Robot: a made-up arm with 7 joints. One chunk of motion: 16 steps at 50 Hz.
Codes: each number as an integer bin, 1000 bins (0 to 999) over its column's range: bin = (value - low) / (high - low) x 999, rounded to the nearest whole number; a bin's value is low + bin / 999 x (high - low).
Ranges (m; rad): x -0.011..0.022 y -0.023..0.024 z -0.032..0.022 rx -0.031..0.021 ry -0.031..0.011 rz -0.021..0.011
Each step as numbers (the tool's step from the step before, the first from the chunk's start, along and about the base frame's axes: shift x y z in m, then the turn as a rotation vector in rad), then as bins.
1 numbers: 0.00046 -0.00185 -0.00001 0.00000 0.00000 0.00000
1 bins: 347 450 592 596 737 656
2 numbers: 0.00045 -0.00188 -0.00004 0.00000 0.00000 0.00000
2 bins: 347 449 591 596 737 656
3 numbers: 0.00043 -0.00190 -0.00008 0.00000 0.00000 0.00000
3 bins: 346 448 591 596 737 656
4 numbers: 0.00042 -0.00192 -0.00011 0.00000 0.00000 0.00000
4 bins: 346 448 590 596 737 656
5 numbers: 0.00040 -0.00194 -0.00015 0.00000 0.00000 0.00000
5 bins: 345 448 589 596 737 656
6 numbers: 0.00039 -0.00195 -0.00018 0.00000 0.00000 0.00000
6 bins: 345 447 589 596 737 656
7 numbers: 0.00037 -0.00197 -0.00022 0.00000 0.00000 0.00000
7 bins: 344 447 588 596 737 656
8 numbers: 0.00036 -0.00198 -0.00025 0.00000 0.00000 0.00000
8 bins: 344 447 587 596 737 656
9 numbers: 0.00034 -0.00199 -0.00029 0.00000 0.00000 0.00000
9 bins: 343 447 587 596 737 656
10 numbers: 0.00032 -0.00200 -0.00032 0.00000 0.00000 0.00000
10 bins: 343 446 586 596 737 656
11 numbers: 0.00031 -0.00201 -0.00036 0.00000 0.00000 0.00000
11 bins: 342 446 585 596 737 656
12 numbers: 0.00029 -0.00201 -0.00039 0.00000 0.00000 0.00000
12 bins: 342 446 585 596 737 656
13 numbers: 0.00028 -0.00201 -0.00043 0.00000 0.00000 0.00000
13 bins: 341 446 584 596 737 656
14 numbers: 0.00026 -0.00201 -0.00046 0.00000 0.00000 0.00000
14 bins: 341 446 583 596 737 656
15 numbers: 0.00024 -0.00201 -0.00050 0.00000 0.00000 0.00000
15 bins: 340 446 583 596 737 656
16 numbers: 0.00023 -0.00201 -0.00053 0.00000 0.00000 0.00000
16 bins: 340 446 582 596 737 656
